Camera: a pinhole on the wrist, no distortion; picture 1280 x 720 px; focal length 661.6 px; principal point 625.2 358.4 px. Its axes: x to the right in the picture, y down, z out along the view. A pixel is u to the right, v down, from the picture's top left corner.
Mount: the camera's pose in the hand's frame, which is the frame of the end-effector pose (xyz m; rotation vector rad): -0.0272 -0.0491 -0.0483 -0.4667 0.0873 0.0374
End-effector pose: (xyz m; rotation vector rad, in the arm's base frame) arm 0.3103 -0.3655 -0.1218 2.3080 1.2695 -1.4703
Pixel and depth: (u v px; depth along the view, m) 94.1 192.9 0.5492
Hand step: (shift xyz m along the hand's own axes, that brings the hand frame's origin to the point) -0.4170 0.0688 0.5425
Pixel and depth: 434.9 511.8 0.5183
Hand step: -0.1432 0.2894 0.3727
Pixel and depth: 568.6 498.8 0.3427
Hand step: -0.0346 0.1698 0.2267
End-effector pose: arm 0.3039 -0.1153 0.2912 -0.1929 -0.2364 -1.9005
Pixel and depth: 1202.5 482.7 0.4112
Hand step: 0.3567 0.2110 0.2496
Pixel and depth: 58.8 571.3 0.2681
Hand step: -0.2403 0.1451 0.1728
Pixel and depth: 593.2 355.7 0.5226
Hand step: -0.0128 0.1842 0.4198
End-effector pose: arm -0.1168 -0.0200 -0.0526 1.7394 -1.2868 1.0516
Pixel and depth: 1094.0 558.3 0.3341
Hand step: 0.2281 0.1954 0.1817
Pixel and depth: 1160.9 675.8 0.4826
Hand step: 0.3853 0.3814 0.2411
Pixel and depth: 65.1 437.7 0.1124
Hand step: -0.1142 0.0121 0.0544
